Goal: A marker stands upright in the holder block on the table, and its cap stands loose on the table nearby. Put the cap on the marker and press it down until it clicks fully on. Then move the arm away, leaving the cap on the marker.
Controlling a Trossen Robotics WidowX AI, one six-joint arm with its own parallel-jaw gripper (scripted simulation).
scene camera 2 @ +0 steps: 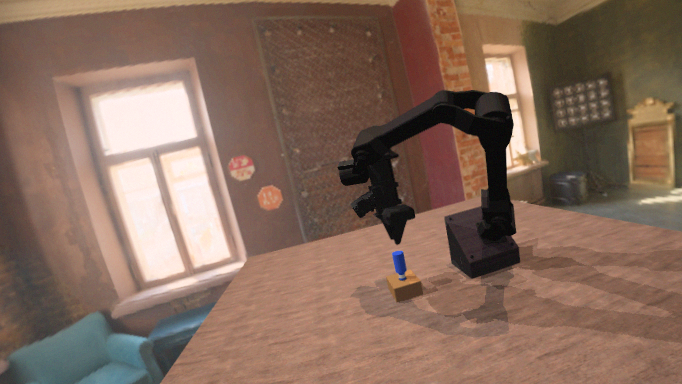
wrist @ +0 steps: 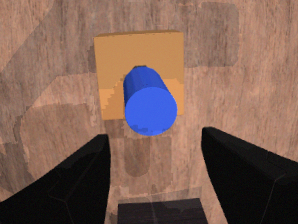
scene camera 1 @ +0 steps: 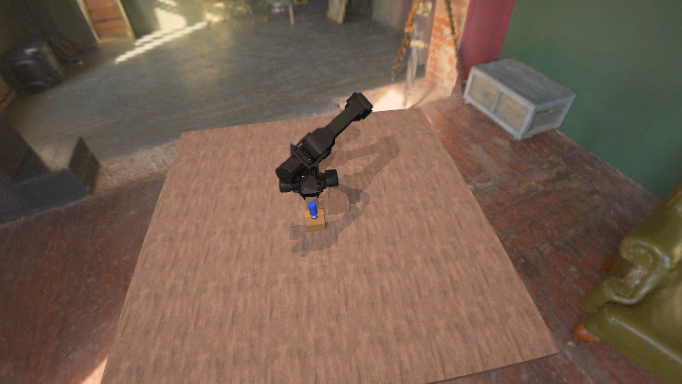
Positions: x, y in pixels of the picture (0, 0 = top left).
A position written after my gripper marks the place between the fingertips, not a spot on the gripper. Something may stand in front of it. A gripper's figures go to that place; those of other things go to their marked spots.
Labels:
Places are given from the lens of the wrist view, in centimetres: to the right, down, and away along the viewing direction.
my gripper [wrist: 155, 140]: 0, 1, 10
marker cap [wrist: 150, 108]: 0, 0, 13

